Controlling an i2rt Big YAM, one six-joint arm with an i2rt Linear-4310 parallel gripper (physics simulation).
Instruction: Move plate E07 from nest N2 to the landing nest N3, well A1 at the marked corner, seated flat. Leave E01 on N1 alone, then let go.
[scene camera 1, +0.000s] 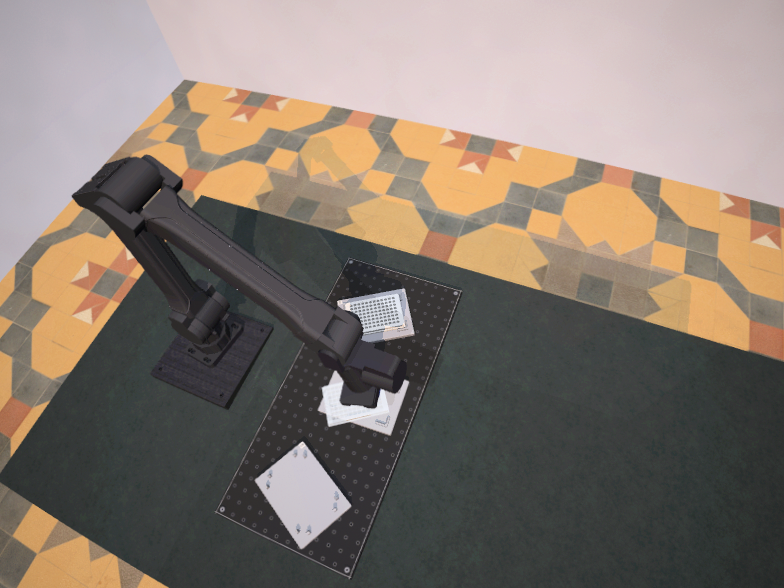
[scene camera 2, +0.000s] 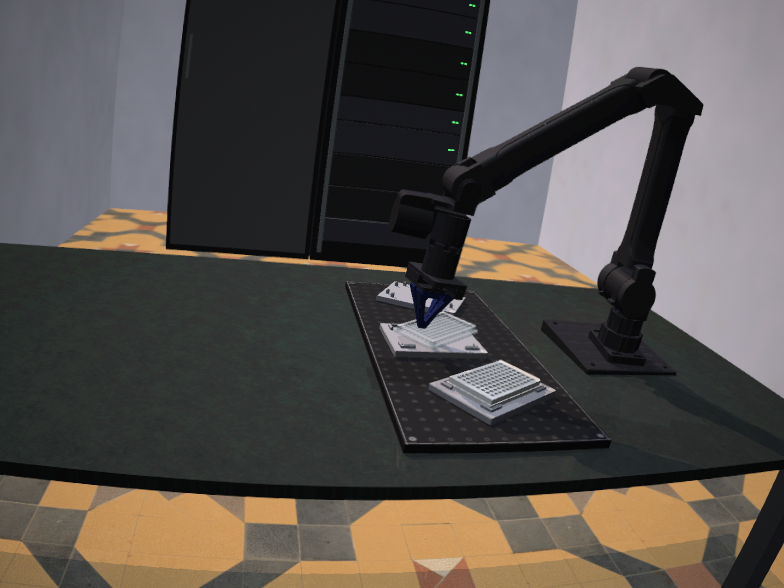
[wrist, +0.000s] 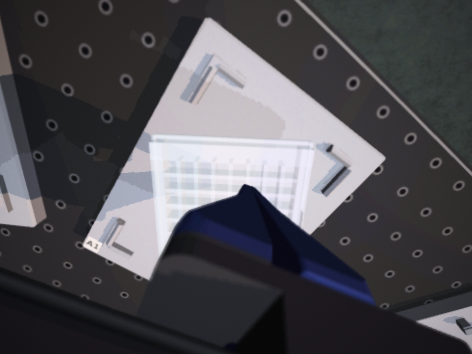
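Note:
Plate E07 (scene camera 1: 338, 414) (scene camera 2: 450, 329) (wrist: 200, 175), clear and whitish, lies skewed across nest N2 (scene camera 1: 393, 414) (wrist: 245, 110), turned out of line with its L-shaped corner guides. My gripper (scene camera 2: 422, 325) (wrist: 244, 195) is shut and empty; its joined blue fingertips are over the plate, and whether they touch it I cannot tell. In scene camera 1 the arm hides the fingertips. Nest N3 (scene camera 1: 302, 493) (scene camera 2: 397, 295) carries no plate. Plate E01 (scene camera 1: 378, 313) (scene camera 2: 497, 381) sits on nest N1 (scene camera 1: 408, 327) (scene camera 2: 467, 403). The wrist view shows N2's A1 label (wrist: 93, 244); the gripper hides E07's near part.
All three nests stand on a dark perforated board (scene camera 1: 373, 458) (scene camera 2: 506, 435) (wrist: 395, 212) with a raised edge, on the dark green table (scene camera 1: 538, 443) (scene camera 2: 189, 379). The arm's base plate (scene camera 1: 212, 379) (scene camera 2: 607, 363) is beside the board. A black equipment cabinet (scene camera 2: 253, 126) stands behind the table.

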